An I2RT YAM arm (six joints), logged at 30 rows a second.
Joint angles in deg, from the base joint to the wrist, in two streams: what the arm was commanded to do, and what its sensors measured. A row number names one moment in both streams.
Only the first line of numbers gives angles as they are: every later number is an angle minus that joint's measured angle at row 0.
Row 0, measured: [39.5, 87.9, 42.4, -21.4, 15.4, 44.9]
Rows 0 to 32, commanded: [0.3, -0.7, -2.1, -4.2, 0.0, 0.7]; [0.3, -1.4, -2.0, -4.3, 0.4, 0.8]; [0.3, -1.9, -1.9, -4.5, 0.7, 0.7]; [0.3, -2.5, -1.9, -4.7, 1.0, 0.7]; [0.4, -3.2, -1.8, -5.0, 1.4, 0.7]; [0.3, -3.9, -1.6, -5.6, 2.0, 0.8]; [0.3, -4.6, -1.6, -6.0, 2.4, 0.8]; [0.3, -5.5, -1.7, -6.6, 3.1, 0.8]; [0.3, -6.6, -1.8, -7.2, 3.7, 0.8]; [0.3, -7.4, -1.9, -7.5, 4.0, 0.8]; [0.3, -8.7, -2.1, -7.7, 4.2, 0.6]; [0.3, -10.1, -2.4, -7.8, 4.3, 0.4]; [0.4, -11.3, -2.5, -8.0, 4.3, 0.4]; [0.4, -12.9, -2.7, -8.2, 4.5, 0.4]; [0.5, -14.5, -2.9, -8.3, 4.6, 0.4]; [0.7, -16.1, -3.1, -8.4, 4.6, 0.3]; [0.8, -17.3, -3.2, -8.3, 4.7, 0.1]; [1.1, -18.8, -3.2, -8.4, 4.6, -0.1]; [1.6, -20.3, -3.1, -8.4, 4.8, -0.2]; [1.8, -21.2, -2.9, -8.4, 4.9, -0.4]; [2.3, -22.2, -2.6, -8.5, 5.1, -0.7]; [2.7, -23.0, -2.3, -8.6, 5.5, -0.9]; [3.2, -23.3, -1.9, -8.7, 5.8, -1.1]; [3.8, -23.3, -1.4, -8.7, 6.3, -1.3]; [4.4, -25.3, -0.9, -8.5, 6.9, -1.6]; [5.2, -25.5, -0.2, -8.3, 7.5, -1.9]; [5.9, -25.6, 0.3, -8.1, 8.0, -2.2]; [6.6, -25.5, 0.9, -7.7, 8.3, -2.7]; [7.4, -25.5, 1.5, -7.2, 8.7, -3.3]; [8.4, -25.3, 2.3, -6.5, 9.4, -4.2]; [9.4, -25.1, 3.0, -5.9, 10.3, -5.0]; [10.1, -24.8, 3.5, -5.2, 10.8, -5.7]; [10.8, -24.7, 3.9, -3.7, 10.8, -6.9]
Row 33, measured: [9.1, -24.9, 1.6, -6.1, 7.9, -3.4]
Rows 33 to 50, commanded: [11.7, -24.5, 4.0, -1.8, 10.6, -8.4]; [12.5, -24.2, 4.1, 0.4, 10.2, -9.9]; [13.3, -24.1, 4.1, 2.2, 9.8, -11.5]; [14.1, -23.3, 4.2, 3.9, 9.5, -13.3]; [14.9, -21.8, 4.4, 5.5, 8.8, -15.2]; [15.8, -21.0, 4.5, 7.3, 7.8, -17.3]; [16.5, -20.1, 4.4, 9.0, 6.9, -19.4]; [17.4, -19.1, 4.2, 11.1, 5.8, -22.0]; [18.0, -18.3, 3.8, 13.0, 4.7, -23.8]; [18.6, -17.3, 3.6, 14.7, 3.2, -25.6]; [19.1, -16.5, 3.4, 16.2, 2.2, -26.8]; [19.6, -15.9, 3.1, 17.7, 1.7, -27.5]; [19.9, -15.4, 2.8, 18.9, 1.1, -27.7]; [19.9, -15.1, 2.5, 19.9, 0.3, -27.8]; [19.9, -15.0, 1.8, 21.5, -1.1, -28.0]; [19.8, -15.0, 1.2, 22.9, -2.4, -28.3]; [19.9, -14.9, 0.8, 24.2, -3.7, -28.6]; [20.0, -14.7, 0.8, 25.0, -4.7, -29.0]
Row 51, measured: [19.8, -14.9, 1.7, 19.0, -0.3, -25.8]
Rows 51 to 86, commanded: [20.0, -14.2, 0.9, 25.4, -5.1, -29.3]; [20.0, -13.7, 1.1, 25.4, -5.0, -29.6]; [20.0, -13.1, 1.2, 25.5, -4.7, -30.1]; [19.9, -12.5, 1.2, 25.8, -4.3, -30.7]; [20.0, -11.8, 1.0, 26.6, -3.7, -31.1]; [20.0, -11.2, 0.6, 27.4, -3.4, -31.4]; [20.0, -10.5, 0.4, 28.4, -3.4, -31.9]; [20.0, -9.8, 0.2, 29.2, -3.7, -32.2]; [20.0, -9.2, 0.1, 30.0, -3.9, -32.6]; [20.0, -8.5, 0.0, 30.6, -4.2, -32.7]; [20.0, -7.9, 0.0, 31.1, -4.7, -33.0]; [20.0, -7.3, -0.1, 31.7, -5.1, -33.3]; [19.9, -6.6, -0.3, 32.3, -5.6, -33.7]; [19.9, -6.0, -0.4, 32.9, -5.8, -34.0]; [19.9, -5.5, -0.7, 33.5, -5.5, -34.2]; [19.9, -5.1, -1.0, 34.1, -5.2, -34.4]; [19.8, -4.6, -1.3, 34.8, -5.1, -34.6]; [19.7, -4.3, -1.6, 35.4, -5.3, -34.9]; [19.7, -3.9, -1.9, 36.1, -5.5, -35.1]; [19.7, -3.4, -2.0, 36.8, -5.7, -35.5]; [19.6, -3.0, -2.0, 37.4, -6.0, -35.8]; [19.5, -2.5, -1.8, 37.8, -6.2, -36.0]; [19.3, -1.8, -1.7, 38.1, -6.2, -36.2]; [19.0, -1.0, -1.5, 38.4, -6.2, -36.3]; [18.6, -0.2, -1.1, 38.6, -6.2, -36.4]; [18.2, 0.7, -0.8, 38.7, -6.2, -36.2]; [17.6, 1.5, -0.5, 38.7, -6.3, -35.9]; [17.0, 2.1, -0.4, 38.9, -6.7, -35.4]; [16.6, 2.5, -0.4, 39.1, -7.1, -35.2]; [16.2, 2.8, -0.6, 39.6, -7.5, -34.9]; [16.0, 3.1, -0.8, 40.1, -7.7, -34.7]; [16.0, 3.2, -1.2, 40.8, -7.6, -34.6]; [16.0, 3.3, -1.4, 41.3, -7.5, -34.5]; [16.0, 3.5, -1.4, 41.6, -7.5, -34.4]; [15.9, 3.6, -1.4, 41.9, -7.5, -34.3]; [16.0, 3.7, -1.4, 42.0, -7.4, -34.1]
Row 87, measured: [15.9, 3.4, -1.5, 39.4, -6.8, -34.7]
